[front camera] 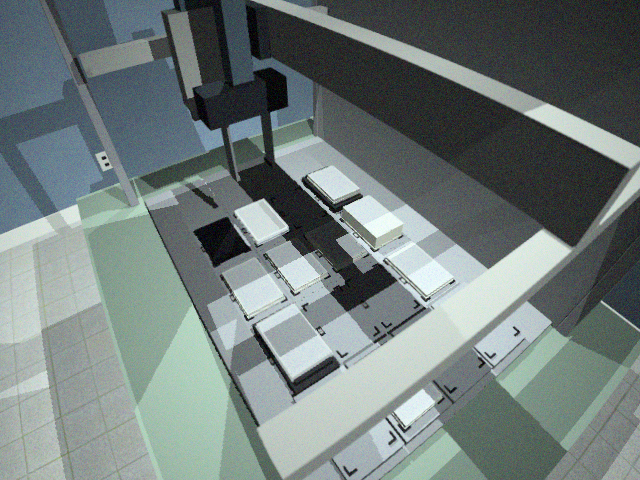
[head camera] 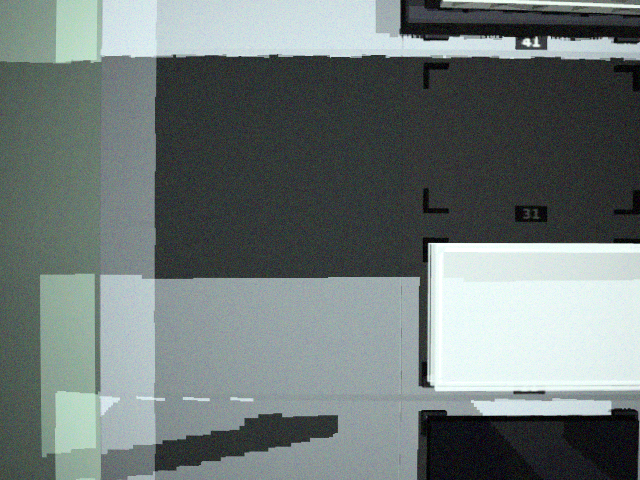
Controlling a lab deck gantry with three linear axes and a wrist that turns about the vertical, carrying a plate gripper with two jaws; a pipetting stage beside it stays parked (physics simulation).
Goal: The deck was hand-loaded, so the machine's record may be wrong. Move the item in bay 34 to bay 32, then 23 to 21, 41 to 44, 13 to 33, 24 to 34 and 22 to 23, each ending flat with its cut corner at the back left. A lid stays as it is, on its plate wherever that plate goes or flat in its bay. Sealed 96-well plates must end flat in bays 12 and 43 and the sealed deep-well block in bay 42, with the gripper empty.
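Where they show: gripper, fingertip midpoint: (front camera: 253,170); robot's base, origin of the base link: (front camera: 195,232).
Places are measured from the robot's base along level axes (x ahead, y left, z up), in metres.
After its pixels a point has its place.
Note:
My gripper (front camera: 254,171) @[x 0.064, y 0.150, z 0.160 m] hangs with two jaws apart and nothing between them, past the column 1 bays; it does not show in the head view. A white shallow item with a pale rim (front camera: 261,221) @[x 0.075, y 0.147, z 0.016 m] (head camera: 537,330) @[x 0.059, y 0.143, z 0.017 m] lies flat in bay 21. A shaded plate (front camera: 330,242) @[x 0.224, y 0.246, z 0.014 m] appears to lie in bay 32. White plates lie in bay 12 (front camera: 253,289) @[x 0.243, y 0.039, z 0.014 m], bay 22 (front camera: 297,268) @[x 0.246, y 0.143, z 0.014 m], bay 43 (front camera: 419,270) @[x 0.399, y 0.356, z 0.014 m] and bay 24 (front camera: 415,408) @[x 0.607, y 0.140, z 0.029 m]. The tall deep-well block (front camera: 372,219) @[x 0.240, y 0.354, z 0.042 m] stands in bay 42. Plates on dark bases are in bay 41 (front camera: 332,183) @[x 0.071, y 0.360, z 0.037 m] and bay 13 (front camera: 295,343) @[x 0.404, y 0.042, z 0.037 m]. Cut corners are unclear.
A black item (front camera: 222,241) @[x 0.074, y 0.042, z 0.008 m] (head camera: 532,449) @[x 0.062, y 0.068, z 0.008 m] sits in bay 11, in front of bay 21. The parked pipetting stage (front camera: 183,56) hangs beside the gripper. A pale frame beam (front camera: 413,356) @[x 0.623, y 0.016, z 0.400 m] crosses the front view and hides part of column 4. Deep shadow covers bay 31.

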